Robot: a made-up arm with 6 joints.
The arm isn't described. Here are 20 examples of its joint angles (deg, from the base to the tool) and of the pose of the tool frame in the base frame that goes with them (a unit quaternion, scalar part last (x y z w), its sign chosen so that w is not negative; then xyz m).
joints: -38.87 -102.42 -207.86 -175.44 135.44 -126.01
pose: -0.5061 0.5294 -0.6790 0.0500 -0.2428 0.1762 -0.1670
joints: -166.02 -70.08 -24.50 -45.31 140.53 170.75
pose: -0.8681 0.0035 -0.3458 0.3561 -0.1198 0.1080 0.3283
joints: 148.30 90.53 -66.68 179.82 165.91 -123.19
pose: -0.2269 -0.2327 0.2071 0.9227 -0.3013 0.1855 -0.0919
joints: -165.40 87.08 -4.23 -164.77 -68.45 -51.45
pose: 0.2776 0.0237 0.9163 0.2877 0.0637 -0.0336 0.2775
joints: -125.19 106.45 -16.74 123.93 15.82 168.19
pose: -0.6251 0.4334 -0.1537 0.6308 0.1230 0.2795 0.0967
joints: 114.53 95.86 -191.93 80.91 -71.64 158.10
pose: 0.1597 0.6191 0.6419 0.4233 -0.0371 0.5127 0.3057
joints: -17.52 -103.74 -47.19 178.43 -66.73 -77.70
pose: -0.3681 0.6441 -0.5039 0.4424 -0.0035 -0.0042 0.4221
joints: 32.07 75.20 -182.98 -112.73 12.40 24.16
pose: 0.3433 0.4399 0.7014 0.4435 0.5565 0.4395 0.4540
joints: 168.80 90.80 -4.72 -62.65 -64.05 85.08
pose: 0.5351 0.6593 -0.3034 0.4323 0.0143 -0.1734 0.0133
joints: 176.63 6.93 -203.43 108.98 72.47 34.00
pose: 0.4530 -0.4409 0.6956 0.3413 0.1675 -0.1130 0.9070
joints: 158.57 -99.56 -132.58 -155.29 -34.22 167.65
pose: 0.1580 0.1401 -0.1310 0.9686 0.4273 -0.2502 0.5583
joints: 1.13 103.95 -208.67 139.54 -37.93 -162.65
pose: 0.7912 -0.0009 0.5624 0.2404 0.6011 -0.1095 0.1742
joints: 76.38 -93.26 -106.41 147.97 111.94 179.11
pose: 0.8091 0.3920 -0.4285 0.0900 -0.2328 -0.5438 0.5571
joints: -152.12 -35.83 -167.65 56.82 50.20 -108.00
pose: 0.2955 0.1881 -0.2593 0.9000 0.3312 0.1369 0.9124
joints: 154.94 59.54 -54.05 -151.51 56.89 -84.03
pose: -0.8639 -0.2466 0.1400 0.4163 -0.2618 0.1552 -0.2026
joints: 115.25 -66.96 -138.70 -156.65 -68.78 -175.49
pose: -0.0823 -0.3805 -0.3382 0.8568 0.0328 -0.2409 0.6629
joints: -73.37 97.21 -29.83 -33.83 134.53 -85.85
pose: 0.2071 -0.2212 0.3277 0.8949 -0.1288 0.0588 0.1270
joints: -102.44 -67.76 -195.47 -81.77 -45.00 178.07
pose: 0.3859 0.5997 0.6399 0.2862 0.3063 0.5099 0.3104
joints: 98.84 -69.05 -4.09 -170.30 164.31 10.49
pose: 0.3761 -0.3022 0.6779 0.5546 0.0146 0.0763 0.5210
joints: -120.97 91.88 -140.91 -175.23 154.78 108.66
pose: -0.1976 0.0637 -0.1378 0.9685 -0.3099 -0.4886 0.2154
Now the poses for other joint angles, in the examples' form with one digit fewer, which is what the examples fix.
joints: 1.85 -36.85 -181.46 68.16 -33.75 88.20
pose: 0.340 -0.350 -0.077 0.870 -0.454 -0.185 0.673
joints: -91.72 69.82 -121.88 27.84 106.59 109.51
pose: 0.203 0.840 0.476 0.165 0.069 -0.502 -0.033
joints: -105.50 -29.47 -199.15 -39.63 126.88 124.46
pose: 0.558 0.395 -0.722 0.107 -0.044 0.303 0.743
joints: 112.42 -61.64 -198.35 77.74 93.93 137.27
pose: -0.227 -0.592 0.469 0.615 0.094 -0.637 0.427
